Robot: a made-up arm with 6 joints. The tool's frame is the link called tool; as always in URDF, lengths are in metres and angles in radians. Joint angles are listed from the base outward. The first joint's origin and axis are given. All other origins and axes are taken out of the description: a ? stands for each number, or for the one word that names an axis. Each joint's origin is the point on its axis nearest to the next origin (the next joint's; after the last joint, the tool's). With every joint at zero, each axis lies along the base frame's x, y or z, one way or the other. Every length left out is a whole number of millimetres.
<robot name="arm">
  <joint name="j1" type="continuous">
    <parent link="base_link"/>
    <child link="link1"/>
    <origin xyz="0 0 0.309" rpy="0 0 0"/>
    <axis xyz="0 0 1"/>
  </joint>
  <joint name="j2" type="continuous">
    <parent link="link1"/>
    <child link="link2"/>
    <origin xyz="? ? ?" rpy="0 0 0"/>
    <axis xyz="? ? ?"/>
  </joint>
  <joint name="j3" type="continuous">
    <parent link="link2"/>
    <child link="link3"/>
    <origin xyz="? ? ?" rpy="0 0 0"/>
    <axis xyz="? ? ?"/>
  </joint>
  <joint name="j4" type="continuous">
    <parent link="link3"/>
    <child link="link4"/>
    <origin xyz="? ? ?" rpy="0 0 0"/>
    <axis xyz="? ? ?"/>
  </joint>
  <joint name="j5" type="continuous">
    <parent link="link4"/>
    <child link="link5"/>
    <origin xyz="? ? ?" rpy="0 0 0"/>
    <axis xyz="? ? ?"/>
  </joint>
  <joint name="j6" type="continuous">
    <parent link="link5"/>
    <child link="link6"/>
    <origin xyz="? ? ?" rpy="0 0 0"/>
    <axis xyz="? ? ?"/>
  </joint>
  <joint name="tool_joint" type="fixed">
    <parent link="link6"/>
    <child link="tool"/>
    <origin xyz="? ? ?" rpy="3.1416 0 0"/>
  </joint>
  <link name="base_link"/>
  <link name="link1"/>
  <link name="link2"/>
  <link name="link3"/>
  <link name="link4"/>
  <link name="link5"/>
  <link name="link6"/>
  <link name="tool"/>
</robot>
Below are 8 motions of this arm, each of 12 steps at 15 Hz.
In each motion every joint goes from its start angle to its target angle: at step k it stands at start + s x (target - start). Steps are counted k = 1, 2, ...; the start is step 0. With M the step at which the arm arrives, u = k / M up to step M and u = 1 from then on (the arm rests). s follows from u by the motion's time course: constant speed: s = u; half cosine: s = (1 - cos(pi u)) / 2; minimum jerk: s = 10 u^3 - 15 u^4 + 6 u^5.
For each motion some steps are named. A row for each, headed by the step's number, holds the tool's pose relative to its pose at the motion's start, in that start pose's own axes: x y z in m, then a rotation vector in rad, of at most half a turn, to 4 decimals.
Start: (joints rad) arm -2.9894 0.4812 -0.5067 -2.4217 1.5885 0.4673
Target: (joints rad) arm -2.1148 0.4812 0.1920 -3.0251 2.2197 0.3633
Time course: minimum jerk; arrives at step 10
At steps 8, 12:
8: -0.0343 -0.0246 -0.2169 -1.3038 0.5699 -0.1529
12: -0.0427 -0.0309 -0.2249 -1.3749 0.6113 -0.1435

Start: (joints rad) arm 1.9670 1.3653 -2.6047 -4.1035 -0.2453 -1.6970
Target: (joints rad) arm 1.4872 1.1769 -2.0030 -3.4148 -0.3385 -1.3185
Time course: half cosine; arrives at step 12
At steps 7, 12:
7: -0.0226 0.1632 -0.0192 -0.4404 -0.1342 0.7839
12: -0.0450 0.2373 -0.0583 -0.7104 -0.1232 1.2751

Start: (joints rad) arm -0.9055 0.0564 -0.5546 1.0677 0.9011 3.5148
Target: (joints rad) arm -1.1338 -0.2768 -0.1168 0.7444 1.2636 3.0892
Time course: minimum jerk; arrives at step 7
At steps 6, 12:
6: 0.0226 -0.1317 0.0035 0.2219 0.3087 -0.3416
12: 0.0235 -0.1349 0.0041 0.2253 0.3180 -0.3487

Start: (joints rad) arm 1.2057 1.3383 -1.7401 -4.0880 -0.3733 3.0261
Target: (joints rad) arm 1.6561 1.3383 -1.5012 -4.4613 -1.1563 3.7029
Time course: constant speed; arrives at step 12
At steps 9, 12:
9: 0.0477 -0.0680 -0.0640 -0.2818 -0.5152 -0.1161
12: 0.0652 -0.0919 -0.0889 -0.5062 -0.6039 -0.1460

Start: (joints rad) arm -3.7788 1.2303 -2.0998 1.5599 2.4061 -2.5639
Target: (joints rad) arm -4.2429 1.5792 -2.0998 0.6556 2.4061 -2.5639
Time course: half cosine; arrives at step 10
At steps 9, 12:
9: -0.0174 -0.2559 -0.1471 -0.0405 -0.1145 0.6748
12: -0.0176 -0.2629 -0.1485 -0.0397 -0.1114 0.6905

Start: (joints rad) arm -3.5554 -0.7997 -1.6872 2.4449 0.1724 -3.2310
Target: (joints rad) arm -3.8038 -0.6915 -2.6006 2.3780 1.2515 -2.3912
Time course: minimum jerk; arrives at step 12
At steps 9, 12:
9: 0.2688 0.1053 -0.0705 0.1425 1.4225 0.0336
12: 0.2950 0.1004 -0.0945 0.2602 1.5490 -0.0246

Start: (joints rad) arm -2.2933 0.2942 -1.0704 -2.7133 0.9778 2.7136
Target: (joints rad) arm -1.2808 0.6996 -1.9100 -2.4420 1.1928 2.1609
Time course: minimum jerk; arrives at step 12
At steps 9, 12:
9: 0.1625 -0.3476 -0.1959 0.4369 0.4713 0.1107
12: 0.1812 -0.3693 -0.2441 0.4756 0.5034 0.1450

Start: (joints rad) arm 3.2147 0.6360 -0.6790 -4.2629 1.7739 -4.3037
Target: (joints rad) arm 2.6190 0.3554 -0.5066 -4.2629 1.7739 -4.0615
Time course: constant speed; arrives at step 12
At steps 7, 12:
7: -0.0185 0.0633 -0.0792 -0.1536 -0.2871 0.0040
12: -0.0112 0.0990 -0.1395 -0.2752 -0.4826 -0.0009

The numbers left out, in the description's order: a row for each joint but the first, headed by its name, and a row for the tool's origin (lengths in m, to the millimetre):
j2: xyz 0 0 0, axis 0 1 0
j3: xyz 0.044 0 0.234, axis 0 1 0
j4: xyz 0.061 0 -0.269, axis 0 0 -1
j5: xyz 0 0 0, axis 0 1 0
j6: xyz 0.055 0 -0.07, axis 0 0 -1
tool: xyz 0 0 0

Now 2 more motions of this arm.
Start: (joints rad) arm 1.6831 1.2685 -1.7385 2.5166 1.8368 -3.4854
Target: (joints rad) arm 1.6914 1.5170 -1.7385 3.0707 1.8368 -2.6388
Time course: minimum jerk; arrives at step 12
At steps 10, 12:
10: -0.0390 -0.0362 -0.1089 -0.5553 -0.1962 0.7401
12: -0.0398 -0.0376 -0.1135 -0.5789 -0.1962 0.7634

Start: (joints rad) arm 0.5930 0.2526 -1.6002 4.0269 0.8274 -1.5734
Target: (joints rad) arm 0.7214 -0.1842 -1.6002 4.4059 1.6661 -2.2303
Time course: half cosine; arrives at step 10
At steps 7, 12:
7: -0.0882 -0.1758 -0.0367 0.6772 0.3170 -0.0475
12: -0.0945 -0.2207 -0.0580 0.7772 0.4937 -0.0468

